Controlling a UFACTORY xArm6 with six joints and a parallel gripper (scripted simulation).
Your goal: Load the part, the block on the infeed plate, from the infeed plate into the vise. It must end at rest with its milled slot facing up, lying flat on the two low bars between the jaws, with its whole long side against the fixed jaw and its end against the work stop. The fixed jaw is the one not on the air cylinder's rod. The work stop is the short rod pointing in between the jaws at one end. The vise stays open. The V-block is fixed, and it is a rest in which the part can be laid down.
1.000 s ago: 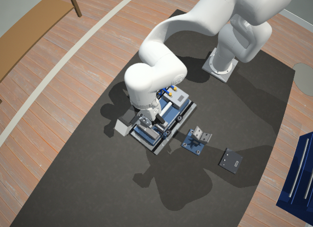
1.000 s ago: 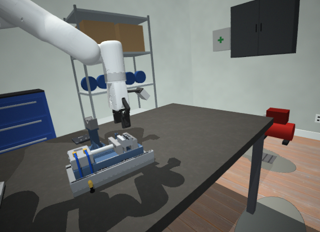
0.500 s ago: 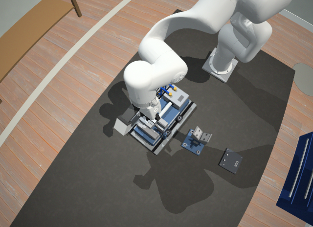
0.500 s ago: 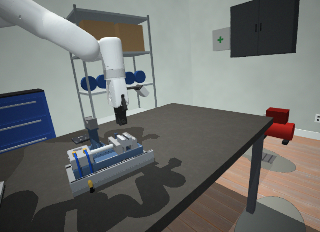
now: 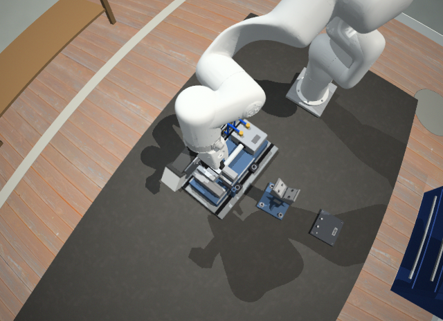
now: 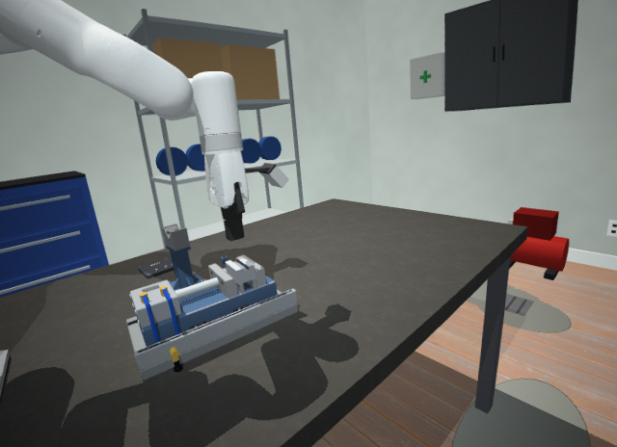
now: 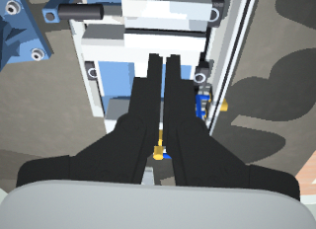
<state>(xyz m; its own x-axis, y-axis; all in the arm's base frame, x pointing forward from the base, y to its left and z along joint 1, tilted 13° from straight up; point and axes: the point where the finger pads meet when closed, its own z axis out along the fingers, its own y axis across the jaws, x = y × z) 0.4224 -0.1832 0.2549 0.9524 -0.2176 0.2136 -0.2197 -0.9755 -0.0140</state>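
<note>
My gripper is now 8 cm above the part. Round my hand: moving jaw: 10 cm below, 3 cm to the left, 3 cm behind; fixed jaw: 10 cm below, 3 cm ahead, 1 cm to the left; work stop: 9 cm below, 7 cm to the left, 1 cm ahead.
</note>
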